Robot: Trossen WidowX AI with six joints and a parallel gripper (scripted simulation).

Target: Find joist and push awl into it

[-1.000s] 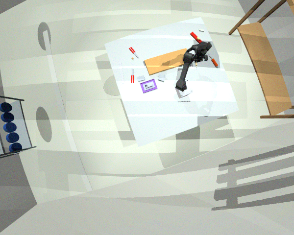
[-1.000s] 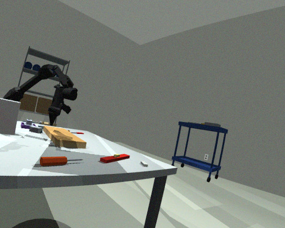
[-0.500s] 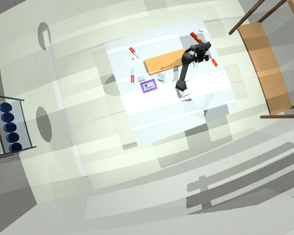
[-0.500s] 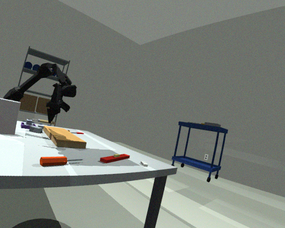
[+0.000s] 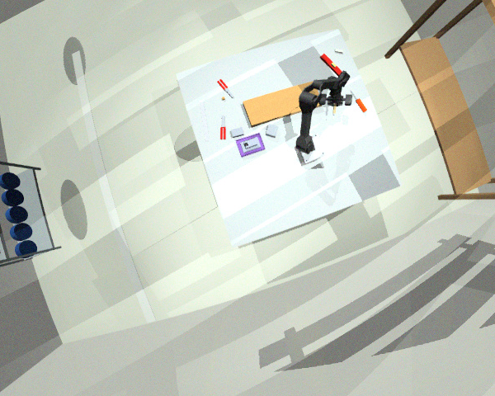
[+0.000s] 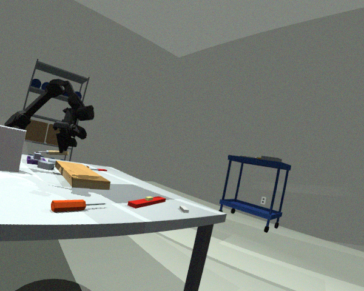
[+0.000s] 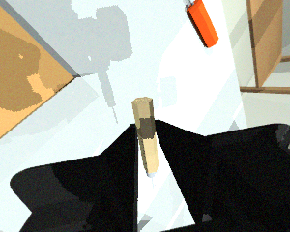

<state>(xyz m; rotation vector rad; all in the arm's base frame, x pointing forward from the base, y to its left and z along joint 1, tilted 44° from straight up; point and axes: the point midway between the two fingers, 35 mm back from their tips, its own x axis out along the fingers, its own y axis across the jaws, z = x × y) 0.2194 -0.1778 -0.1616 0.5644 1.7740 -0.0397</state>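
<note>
Now: the awl 40 mm behind my gripper tip and 20 mm to the left of it. The rest, counted from my gripper tip: red level: 350 mm ahead, 180 mm to the right, 120 mm below; purple tray: 580 mm to the left, 120 mm below, 70 mm behind; small white block: 470 mm ahead, 270 mm to the right, 130 mm below.
</note>
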